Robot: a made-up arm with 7 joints. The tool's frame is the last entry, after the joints. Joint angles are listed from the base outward. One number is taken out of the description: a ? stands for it. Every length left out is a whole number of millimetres.
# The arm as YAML. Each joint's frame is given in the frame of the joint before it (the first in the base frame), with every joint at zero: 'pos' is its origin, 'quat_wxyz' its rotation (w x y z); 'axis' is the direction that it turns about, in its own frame. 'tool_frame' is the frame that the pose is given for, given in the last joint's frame.
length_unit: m
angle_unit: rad
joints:
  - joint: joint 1
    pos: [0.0, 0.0, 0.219]
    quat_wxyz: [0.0, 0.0, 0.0, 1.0]
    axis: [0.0, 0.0, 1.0]
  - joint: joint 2
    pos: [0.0, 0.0, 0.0]
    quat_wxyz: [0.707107, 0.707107, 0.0, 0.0]
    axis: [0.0, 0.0, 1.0]
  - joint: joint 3
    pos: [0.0, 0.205, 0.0]
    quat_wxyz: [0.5, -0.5, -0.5, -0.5]
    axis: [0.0, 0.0, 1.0]
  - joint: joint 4
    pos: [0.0, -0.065, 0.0]
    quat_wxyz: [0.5, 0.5, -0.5, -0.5]
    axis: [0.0, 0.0, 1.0]
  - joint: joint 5
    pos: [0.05, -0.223, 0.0]
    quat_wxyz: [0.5, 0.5, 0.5, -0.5]
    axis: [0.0, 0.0, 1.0]
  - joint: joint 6
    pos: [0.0, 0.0, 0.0]
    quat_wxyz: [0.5, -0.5, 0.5, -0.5]
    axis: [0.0, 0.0, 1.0]
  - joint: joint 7
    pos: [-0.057, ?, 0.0]
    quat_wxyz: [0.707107, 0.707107, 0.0, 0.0]
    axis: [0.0, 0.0, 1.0]
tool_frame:
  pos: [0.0, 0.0, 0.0]
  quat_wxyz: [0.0, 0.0, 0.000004, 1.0]
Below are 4 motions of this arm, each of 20 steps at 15 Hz.
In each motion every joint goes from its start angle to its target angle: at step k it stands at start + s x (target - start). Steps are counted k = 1, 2, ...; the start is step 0. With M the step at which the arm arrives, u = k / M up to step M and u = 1 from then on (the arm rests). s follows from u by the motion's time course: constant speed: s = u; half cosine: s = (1 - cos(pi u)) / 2; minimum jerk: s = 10 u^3 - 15 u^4 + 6 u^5.
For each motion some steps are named. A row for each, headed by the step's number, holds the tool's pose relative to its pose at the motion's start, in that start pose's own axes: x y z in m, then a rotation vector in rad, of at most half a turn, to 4 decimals.
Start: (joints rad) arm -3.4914 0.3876 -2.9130 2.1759 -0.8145 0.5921 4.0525
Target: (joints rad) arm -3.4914 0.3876 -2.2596 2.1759 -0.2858 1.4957 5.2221
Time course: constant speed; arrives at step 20
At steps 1, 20:
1: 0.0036 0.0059 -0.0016 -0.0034 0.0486 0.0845
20: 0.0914 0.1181 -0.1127 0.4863 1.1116 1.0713

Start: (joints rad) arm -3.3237 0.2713 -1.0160 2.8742 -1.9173 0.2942 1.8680
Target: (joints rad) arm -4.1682 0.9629 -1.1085 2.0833 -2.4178 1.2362 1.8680
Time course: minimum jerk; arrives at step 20
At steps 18, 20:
18: -0.3843 0.3050 -0.1933 -0.0251 -0.1480 -1.8543
20: -0.3845 0.3093 -0.1964 -0.0188 -0.1477 -1.8684

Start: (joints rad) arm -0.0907 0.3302 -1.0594 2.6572 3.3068 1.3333 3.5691
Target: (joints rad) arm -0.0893 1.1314 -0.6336 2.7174 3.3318 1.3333 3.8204
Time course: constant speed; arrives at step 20
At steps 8, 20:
8: -0.0769 -0.1195 -0.1056 -0.0708 -0.1971 0.3841
20: -0.0881 -0.2918 -0.2984 -0.2927 -0.5314 0.8780

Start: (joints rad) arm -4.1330 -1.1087 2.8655 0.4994 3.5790 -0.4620 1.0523
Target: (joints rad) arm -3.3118 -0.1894 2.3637 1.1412 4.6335 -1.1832 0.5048
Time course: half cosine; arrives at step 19
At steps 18, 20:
18: 0.1671 -0.1302 -0.3241 -1.2208 0.8462 -1.0466
20: 0.1672 -0.1334 -0.3255 -1.2265 0.8557 -1.0605

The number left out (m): -0.073
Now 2 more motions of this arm.
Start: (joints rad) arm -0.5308 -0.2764 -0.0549 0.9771 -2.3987 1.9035 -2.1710
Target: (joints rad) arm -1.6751 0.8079 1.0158 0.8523 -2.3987 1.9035 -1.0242
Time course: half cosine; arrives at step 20
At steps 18, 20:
18: 0.1388 0.1953 -0.2188 -0.7773 0.4416 0.5242
20: 0.1410 0.1957 -0.2204 -0.7816 0.4864 0.5501

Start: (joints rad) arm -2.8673 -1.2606 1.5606 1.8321 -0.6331 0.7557 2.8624
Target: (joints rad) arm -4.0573 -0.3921 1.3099 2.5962 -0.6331 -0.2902 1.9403
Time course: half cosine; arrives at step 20
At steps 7, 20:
7: 0.0882 -0.0504 0.1151 0.0650 -0.0218 -0.0520
20: 0.4675 -0.1190 0.1539 0.5617 0.4769 -0.8186

